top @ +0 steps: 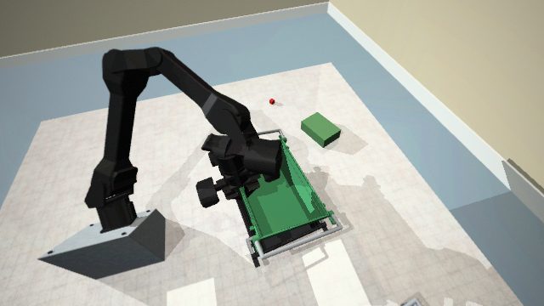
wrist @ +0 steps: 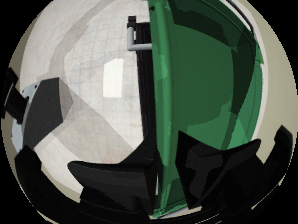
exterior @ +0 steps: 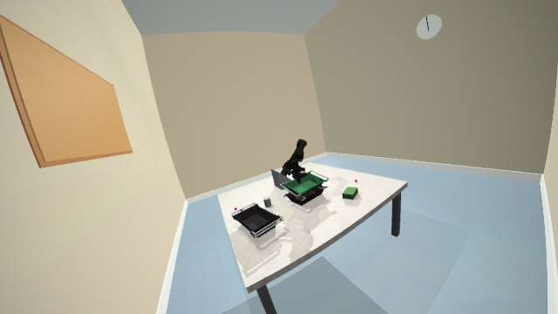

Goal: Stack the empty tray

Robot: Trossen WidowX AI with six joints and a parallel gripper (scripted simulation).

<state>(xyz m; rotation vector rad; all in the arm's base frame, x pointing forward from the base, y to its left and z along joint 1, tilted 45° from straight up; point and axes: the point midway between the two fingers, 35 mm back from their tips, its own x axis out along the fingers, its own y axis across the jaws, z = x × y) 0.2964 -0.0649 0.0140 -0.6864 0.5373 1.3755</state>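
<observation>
My gripper tip is 8 cm short of the green tray and 2 cm below it. Also, from my gripper tip: small red marker: 44 cm to the left, 24 cm ahead, 10 cm below; grey cylinder: 27 cm to the right, 9 cm behind, 7 cm below; dark green block: 34 cm ahead, 21 cm to the left, 9 cm below.
</observation>
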